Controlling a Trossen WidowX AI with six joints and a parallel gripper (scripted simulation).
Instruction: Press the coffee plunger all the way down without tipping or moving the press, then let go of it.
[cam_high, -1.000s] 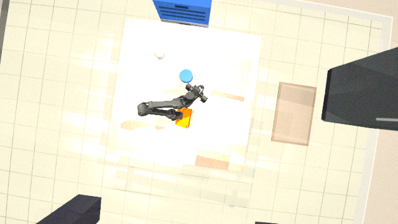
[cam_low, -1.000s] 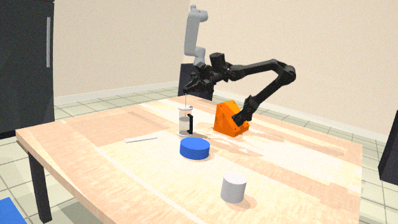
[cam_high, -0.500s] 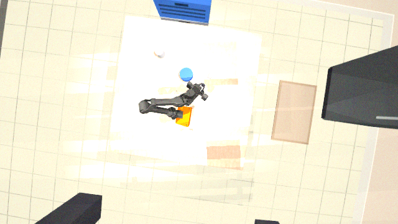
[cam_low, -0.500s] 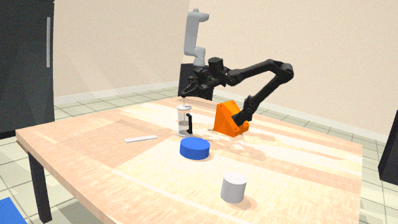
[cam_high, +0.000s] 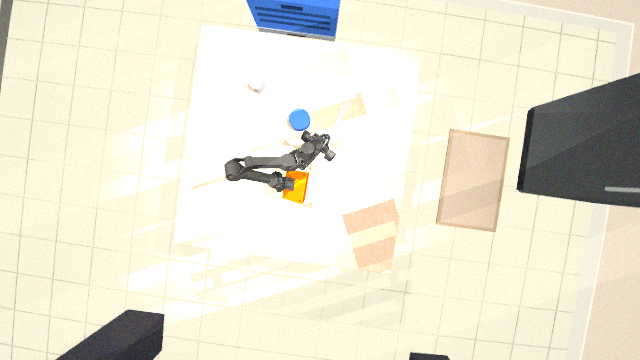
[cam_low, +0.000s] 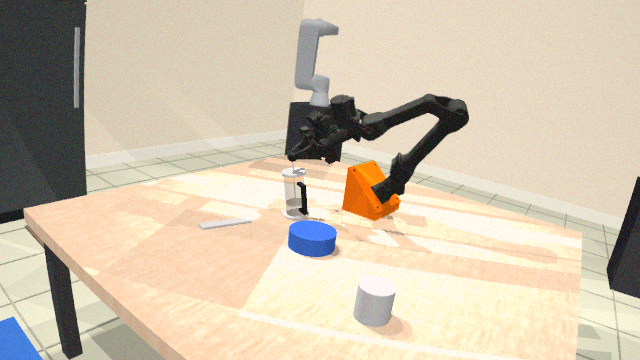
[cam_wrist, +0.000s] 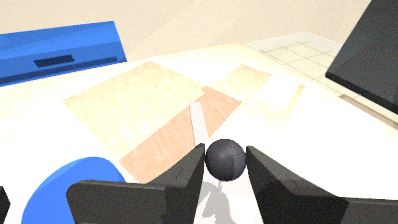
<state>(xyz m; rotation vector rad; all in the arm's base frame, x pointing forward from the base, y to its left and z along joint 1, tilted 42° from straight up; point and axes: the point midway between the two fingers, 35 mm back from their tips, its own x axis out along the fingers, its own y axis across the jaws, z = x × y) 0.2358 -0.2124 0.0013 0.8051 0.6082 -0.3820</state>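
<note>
Now: the coffee press 10 mm behind my gripper tip, 30 mm to the left of it and 90 mm below it. From my gripper tip the other things lie so: blue disc (100 mm ahead, 170 mm to the left, 160 mm below).
</note>
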